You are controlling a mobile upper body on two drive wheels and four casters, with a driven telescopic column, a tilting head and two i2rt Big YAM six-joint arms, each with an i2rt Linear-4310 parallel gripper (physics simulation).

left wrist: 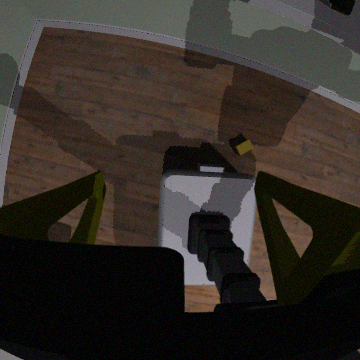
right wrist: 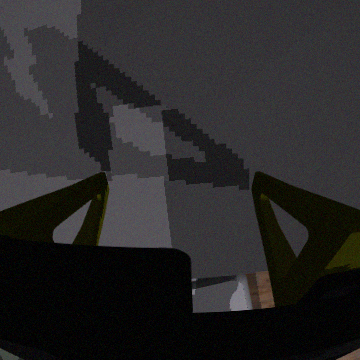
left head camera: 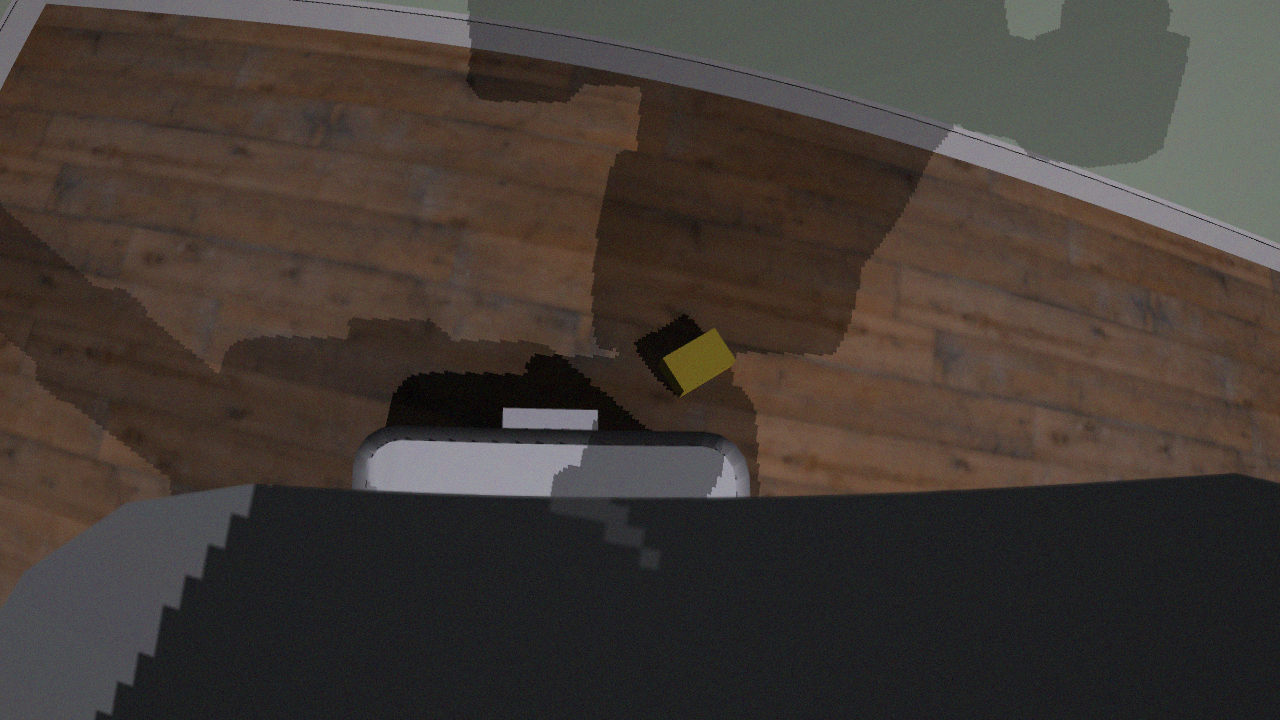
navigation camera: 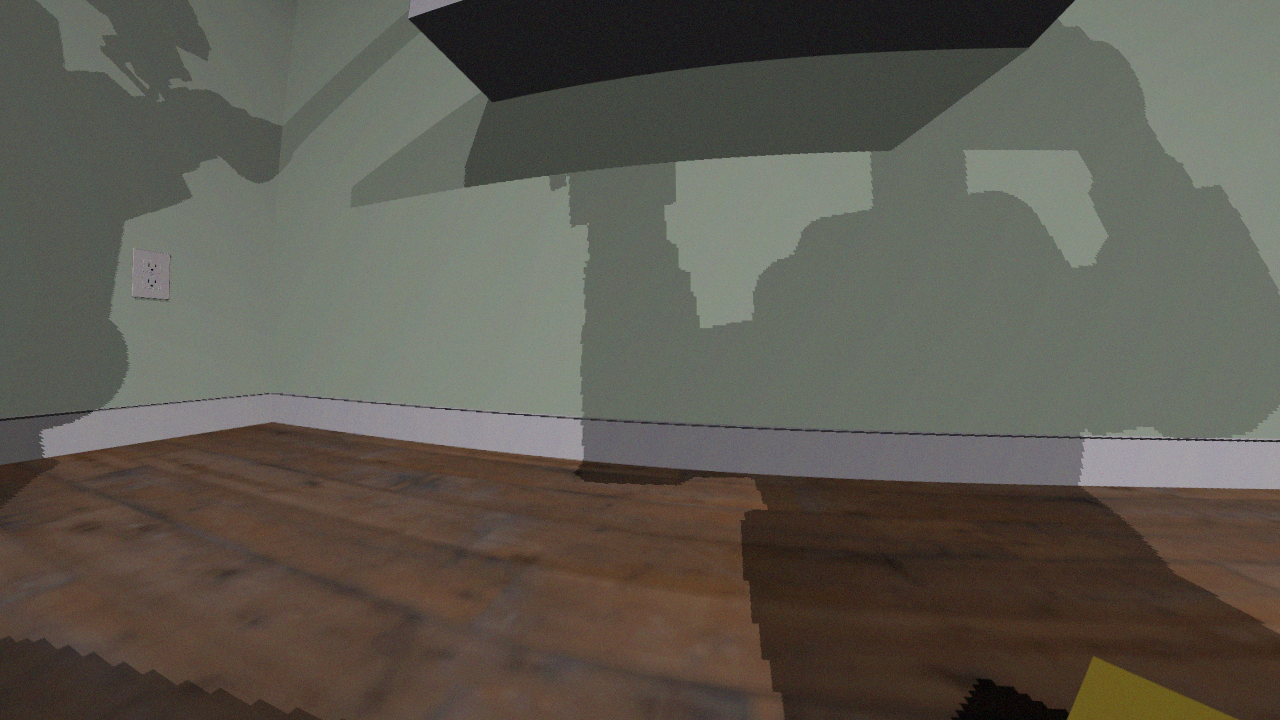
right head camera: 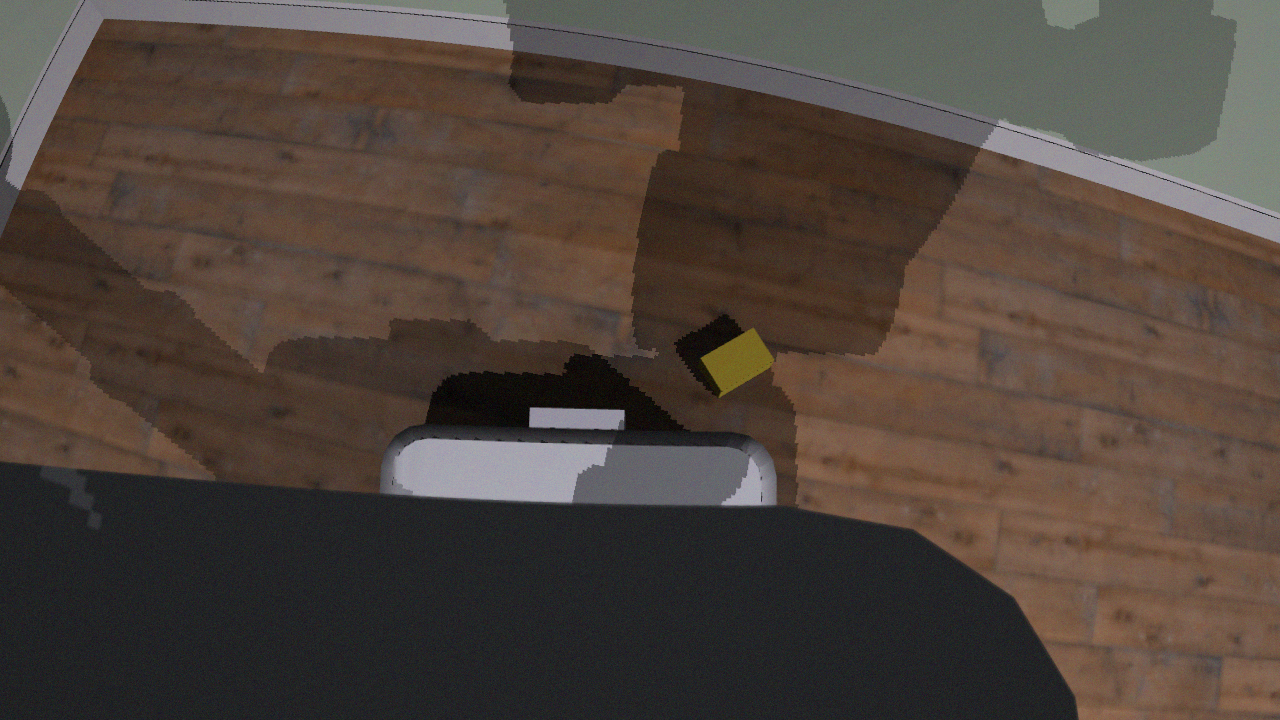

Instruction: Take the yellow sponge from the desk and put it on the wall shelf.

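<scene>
The yellow sponge [left head camera: 699,360] [right head camera: 738,361] [left wrist: 244,147] [navigation camera: 1141,700] lies on the wooden floor, just ahead and to the right of the robot's pale base. The wall shelf [navigation camera: 733,44] shows as a dark underside high on the wall in the navigation view. A grey surface in the left wrist view [left wrist: 325,30] and filling much of the right wrist view [right wrist: 280,90] looks like its top. My left gripper [left wrist: 179,179] is open and empty, high above the base. My right gripper [right wrist: 179,179] is open and empty above the grey surface, casting finger shadows on it. The desk cannot be made out.
The robot's pale base [left head camera: 465,465] [right head camera: 492,467] [left wrist: 175,230] stands on the wooden floor [left head camera: 358,223]. A green wall with a white baseboard [navigation camera: 447,428] runs ahead and meets another wall at the left corner. An outlet [navigation camera: 151,274] is on the left wall. Large robot shadows cross the wall and floor.
</scene>
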